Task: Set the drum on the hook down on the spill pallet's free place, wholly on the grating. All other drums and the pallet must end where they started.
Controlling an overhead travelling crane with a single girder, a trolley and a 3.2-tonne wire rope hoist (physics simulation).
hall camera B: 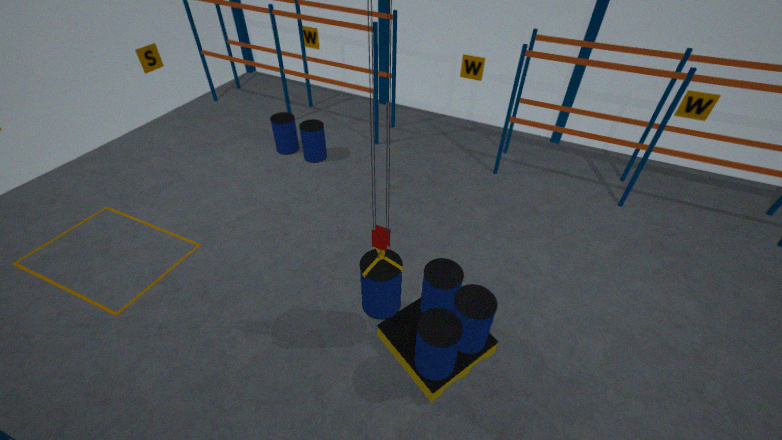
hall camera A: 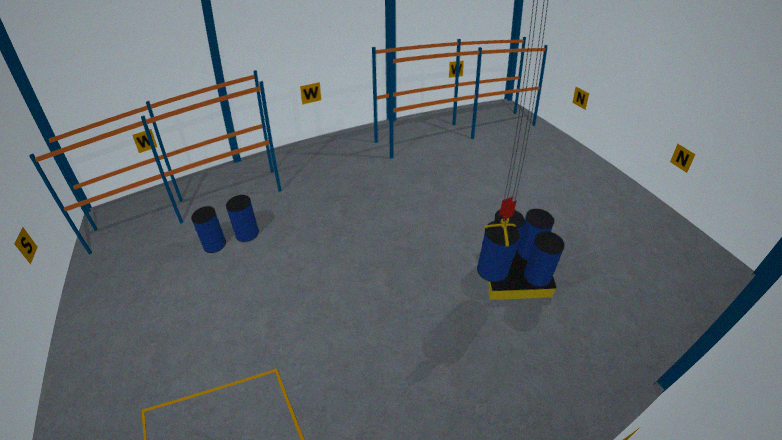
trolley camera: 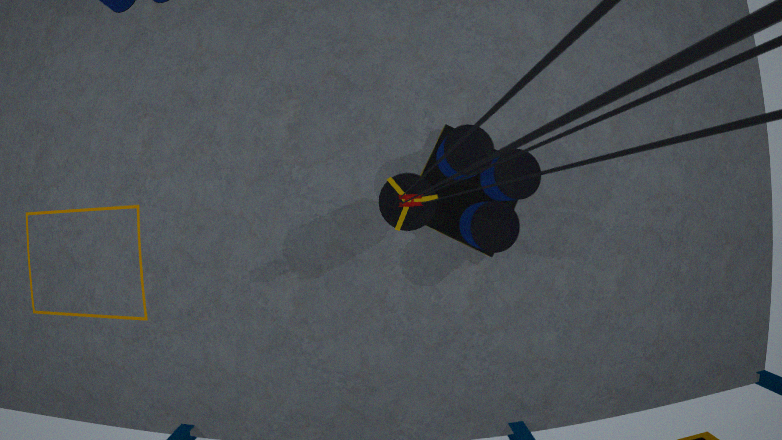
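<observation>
The blue drum (hall camera A: 496, 259) (hall camera B: 381, 292) (trolley camera: 391, 206) with a black top hangs upright on the hook below the red block (hall camera A: 508, 207) (hall camera B: 381, 238). My yellow three-armed gripper (hall camera A: 505, 224) (hall camera B: 381, 255) (trolley camera: 407, 200) is shut on it. Its shadow lies apart from it. The spill pallet (hall camera A: 522, 294) (hall camera B: 401, 334) (trolley camera: 451, 206) has a yellow side and a black grating. In the trolley view the hanging drum covers the pallet's free corner; in hall camera B it shows beside that corner. Three drums stand on the pallet: one (hall camera B: 441, 284) (trolley camera: 470, 146), another (hall camera B: 474, 322) (trolley camera: 518, 174), and a third (hall camera A: 543, 261) (hall camera B: 436, 350) (trolley camera: 495, 227).
Two blue drums (hall camera A: 208, 232) (hall camera A: 243, 221) (hall camera B: 284, 135) (hall camera B: 313, 143) stand on the floor near a rack (hall camera A: 161, 170) (hall camera B: 375, 82). A second rack (hall camera A: 476, 93) (hall camera B: 658, 131) stands along the W wall. A yellow outlined square (hall camera A: 210, 390) (hall camera B: 153, 225) (trolley camera: 142, 262) is marked on the floor.
</observation>
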